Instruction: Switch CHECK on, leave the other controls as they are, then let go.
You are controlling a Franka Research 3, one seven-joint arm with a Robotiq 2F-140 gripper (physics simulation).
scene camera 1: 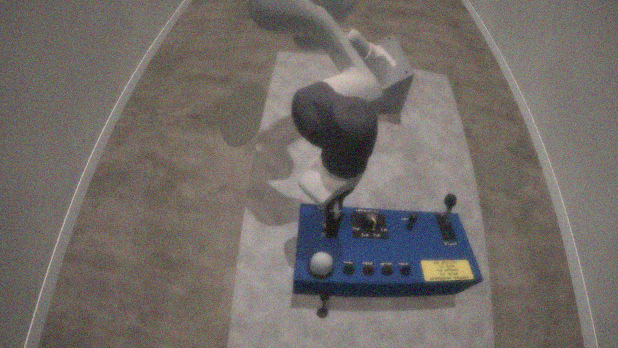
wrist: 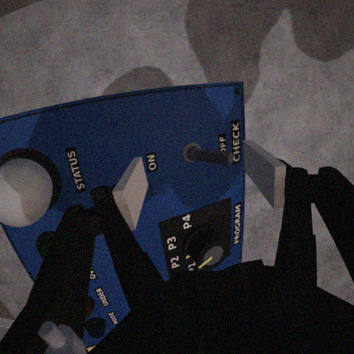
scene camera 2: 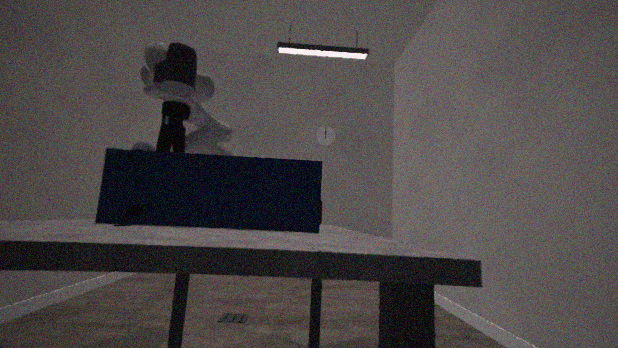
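Note:
The CHECK switch (wrist: pixel 209 154) is a dark toggle on the blue control box (scene camera 1: pixel 390 250) (scene camera 2: pixel 210 192) (wrist: pixel 115 120). In the wrist view its lever leans toward the OFF label, away from the ON label (wrist: pixel 152 162). My gripper (wrist: pixel 194 163) (scene camera 1: pixel 331 232) is open and points down at the CHECK end of the box. In the wrist view one pad is beside the ON label and the other is past the OFF side, close to the lever's tip, with the lever between them. Whether that pad touches the lever I cannot tell. Scene camera 2 shows the fingers (scene camera 2: pixel 171 150) behind the box's upper edge.
The PROGRAM knob (scene camera 1: pixel 371 221) (wrist: pixel 207 247) is beside the CHECK switch. A white STATUS dome (scene camera 1: pixel 321 263) (wrist: pixel 24 192), a small toggle (scene camera 1: pixel 412 221), the CYCLE lever (scene camera 1: pixel 450 201), several small round buttons or lamps and a yellow label (scene camera 1: pixel 447 270) are also on the box. Another ball-ended lever (scene camera 1: pixel 323 311) sticks out below.

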